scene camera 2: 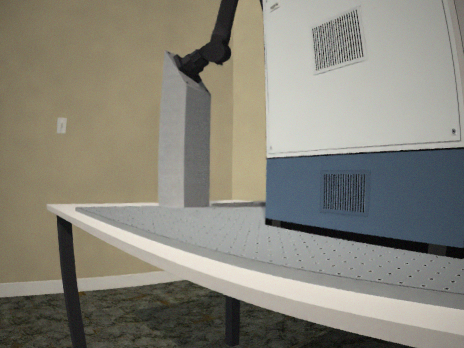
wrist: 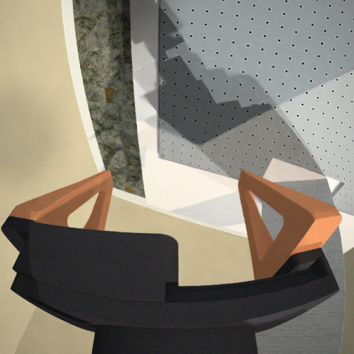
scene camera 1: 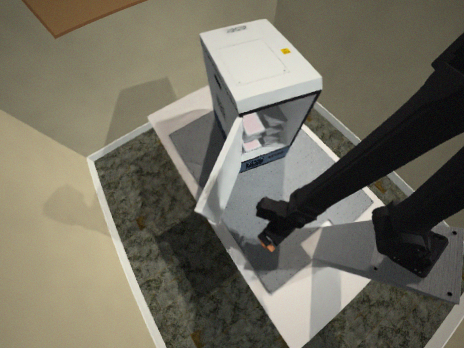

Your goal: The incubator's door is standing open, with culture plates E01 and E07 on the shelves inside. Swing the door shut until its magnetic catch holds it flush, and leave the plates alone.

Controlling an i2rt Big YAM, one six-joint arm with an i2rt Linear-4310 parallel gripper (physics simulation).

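Frame: origin at the arm's base, x left, y down, z back, level; millimetres.
Seen in the pictures: gripper, fingertip midpoint: (scene camera 1: 271, 238); arm's base at its link origin: (scene camera 2: 185, 69) (scene camera 1: 417, 250).
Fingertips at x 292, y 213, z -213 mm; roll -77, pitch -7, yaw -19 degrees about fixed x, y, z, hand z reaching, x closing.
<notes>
Offsets run from my fingertips to a thing's middle. "pt": to the spot under its first point. Level surfaces: height alone.
The white incubator (scene camera 1: 260, 60) (scene camera 2: 365, 110) stands on the table. Its door @[pt dx +58, dy -217, dz -252 mm] (scene camera 1: 222, 172) stands wide open in scene camera 1, hinged at the incubator's left front edge and reaching out over the table's left side. Two pinkish-white plates, an upper one @[dx -189, dy -70, dz -466 mm] (scene camera 1: 253, 124) and a lower one @[dx -189, dy +72, dz -466 mm] (scene camera 1: 251, 145), sit on the shelves inside; their labels are too small to read. My gripper (scene camera 1: 269, 245) (wrist: 175, 176) is open and empty. In scene camera 1 it appears to the right of and beyond the door's free edge, apart from it, on the side of the incubator's opening. The door does not show in the wrist view.
The perforated grey board @[dy +259 mm] (scene camera 1: 325, 165) (scene camera 2: 225, 230) (wrist: 240, 45) lies on the white table @[dy +272 mm] (scene camera 1: 295, 315) (scene camera 2: 150, 245) (wrist: 170, 185). The arm's grey mount (scene camera 1: 350, 255) (scene camera 2: 184, 145) (wrist: 305, 320) stands at the table's right side in scene camera 1. The arm crosses above the board from the right.
</notes>
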